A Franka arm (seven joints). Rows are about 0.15 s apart.
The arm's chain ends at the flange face. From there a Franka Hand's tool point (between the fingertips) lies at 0.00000 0.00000 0.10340 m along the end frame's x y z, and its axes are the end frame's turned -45 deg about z.
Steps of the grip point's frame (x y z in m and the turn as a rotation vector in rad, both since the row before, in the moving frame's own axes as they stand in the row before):
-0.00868, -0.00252, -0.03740, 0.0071, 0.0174, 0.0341
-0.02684, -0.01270, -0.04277, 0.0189, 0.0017, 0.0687
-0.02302, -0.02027, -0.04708, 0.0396, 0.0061, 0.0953
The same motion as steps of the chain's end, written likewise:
-0.00870, 0.00613, -0.03738, 0.0173, 0.0073, 0.0341
-0.02675, 0.01155, -0.04275, 0.0146, -0.0122, 0.0687
-0.02832, 0.00540, -0.04700, 0.0323, -0.0237, 0.0953

